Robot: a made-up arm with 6 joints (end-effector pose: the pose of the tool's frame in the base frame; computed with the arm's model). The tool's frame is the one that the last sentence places. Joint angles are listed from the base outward.
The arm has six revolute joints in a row. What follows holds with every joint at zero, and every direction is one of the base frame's.
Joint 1 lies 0.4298 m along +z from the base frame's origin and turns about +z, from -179.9 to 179.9 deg.
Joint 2 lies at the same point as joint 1 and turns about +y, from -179.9 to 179.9 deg.
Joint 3 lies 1.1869 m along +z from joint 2 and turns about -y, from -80 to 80 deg.
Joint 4 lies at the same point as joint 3 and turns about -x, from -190 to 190 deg.
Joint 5 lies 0.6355 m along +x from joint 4 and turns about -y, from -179.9 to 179.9 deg.
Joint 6 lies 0.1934 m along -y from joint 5 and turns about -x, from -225 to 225 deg.
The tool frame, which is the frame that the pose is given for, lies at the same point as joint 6; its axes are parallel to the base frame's.
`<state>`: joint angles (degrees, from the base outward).
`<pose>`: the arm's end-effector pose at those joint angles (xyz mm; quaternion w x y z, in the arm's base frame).
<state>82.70 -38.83 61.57 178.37 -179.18 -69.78</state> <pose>-301.6 -832.8 1978.5 0.0321 0.7140 0.1463 -0.6840</pose>
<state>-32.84 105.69 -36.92 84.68 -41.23 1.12</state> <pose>624.4 -424.3 -430.1 0.1216 -0.2017 0.8242 0.5150</pose>
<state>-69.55 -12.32 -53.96 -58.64 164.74 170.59</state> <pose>-55.2 -140.1 1043.7 0.5216 0.1124 -0.5800 0.6156</pose>
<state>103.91 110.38 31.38 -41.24 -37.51 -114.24</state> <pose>-125.4 1111.2 -631.7 0.5740 0.1073 0.6682 -0.4610</pose>
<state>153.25 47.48 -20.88 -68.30 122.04 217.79</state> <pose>-809.1 487.9 575.0 0.1013 -0.7901 -0.5133 -0.3194</pose>
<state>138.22 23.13 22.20 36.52 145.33 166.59</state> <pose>-719.3 851.1 1626.1 0.7861 0.2703 -0.4231 -0.3604</pose>
